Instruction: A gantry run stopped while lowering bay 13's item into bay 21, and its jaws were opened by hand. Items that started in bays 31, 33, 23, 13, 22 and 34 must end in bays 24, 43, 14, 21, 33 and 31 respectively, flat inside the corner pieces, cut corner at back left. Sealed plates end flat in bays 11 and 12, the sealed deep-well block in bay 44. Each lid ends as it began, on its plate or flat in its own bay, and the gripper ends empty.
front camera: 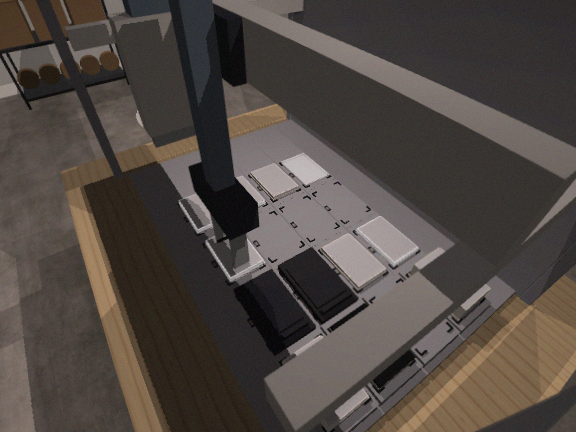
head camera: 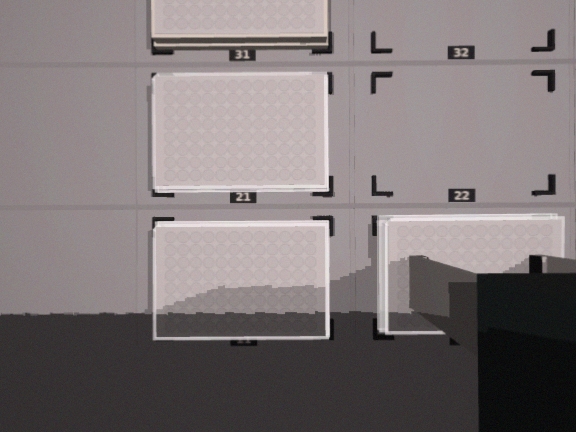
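Seen in the pictures: gripper, fingertip midpoint: (front camera: 232, 250) (head camera: 475, 280); robot's base, origin of the base link: (front camera: 178, 204) (head camera: 158, 335).
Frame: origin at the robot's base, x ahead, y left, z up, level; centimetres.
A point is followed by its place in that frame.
My gripper (front camera: 230, 254) {x 22.8, y 4.3, z 1.6 cm} (head camera: 472, 265) {x 22.8, y 4.3, z 1.6 cm} is open and empty above the pale plate in bay 12 (front camera: 254, 265) {x 28.9, y 6.4, z 1.5 cm} (head camera: 450, 231) {x 21.1, y 7.8, z 1.7 cm}; its jaws stand apart along the plate's long side, and its body hides part of it. Pale welled plates lie in bay 11 (front camera: 194, 207) {x 5.0, y 2.7, z 1.4 cm} (head camera: 241, 260) {x 6.5, y 5.8, z 1.4 cm}, bay 21 (front camera: 254, 190) {x 7.8, y 18.6, z 1.5 cm} (head camera: 241, 130) {x 6.5, y 15.0, z 1.4 cm} and bay 31 (front camera: 274, 180) {x 7.1, y 25.4, z 1.4 cm} (head camera: 240, 17) {x 6.5, y 23.0, z 1.4 cm}. A smoother white item (front camera: 305, 167) {x 6.4, y 36.7, z 0.8 cm} is in bay 41. Black items lie in bay 13 (front camera: 280, 310) {x 41.2, y 5.1, z 2.4 cm} and bay 23 (front camera: 317, 285) {x 40.8, y 14.3, z 2.4 cm}. Pale plates lie in bay 33 (front camera: 352, 260) {x 39.6, y 25.0, z 1.4 cm} and bay 43 (front camera: 389, 240) {x 40.2, y 36.2, z 1.4 cm}. Cut corners and seals are unclear.
A thick grey beam (front camera: 355, 350) {x 62.2, y -3.5, z 40.0 cm} crosses the front view and covers most of the fourth column; pale ends (front camera: 352, 404) {x 61.2, y 5.4, z 2.9 cm} (front camera: 475, 297) {x 61.2, y 36.1, z 5.6 cm} and a black end (front camera: 395, 370) {x 61.5, y 14.7, z 3.1 cm} show past it. A grey wall panel (front camera: 380, 110) runs along the far side. Corner pieces mark bays 22 and 32.
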